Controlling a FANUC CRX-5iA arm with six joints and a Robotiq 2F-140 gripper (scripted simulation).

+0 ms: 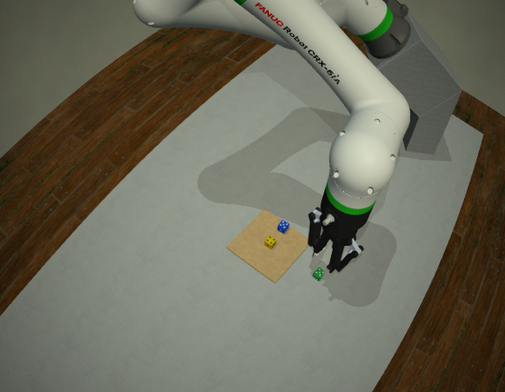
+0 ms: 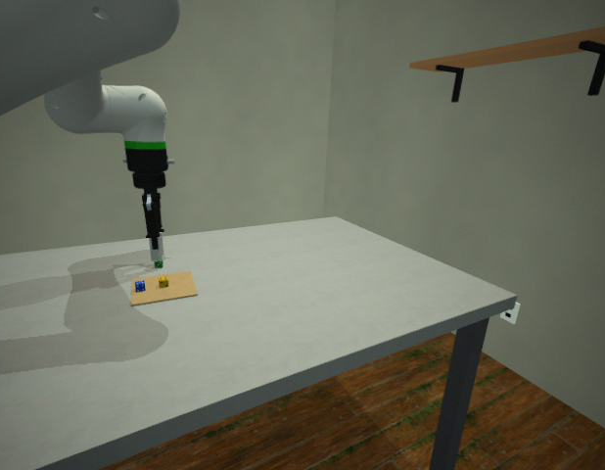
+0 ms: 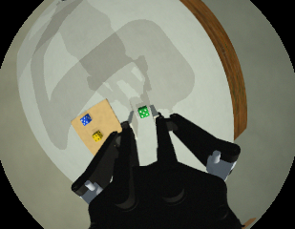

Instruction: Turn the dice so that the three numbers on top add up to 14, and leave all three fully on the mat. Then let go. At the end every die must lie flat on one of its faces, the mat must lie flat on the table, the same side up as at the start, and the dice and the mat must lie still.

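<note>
Right now my hand is 5 cm above the green die. The rest, counted from my hand: yellow die 13 cm to the right, 5 cm below, 4 cm behind; tan mat 13 cm to the right, 6 cm below, 4 cm behind; blue die 11 cm to the right, 9 cm behind, 5 cm below.
</note>
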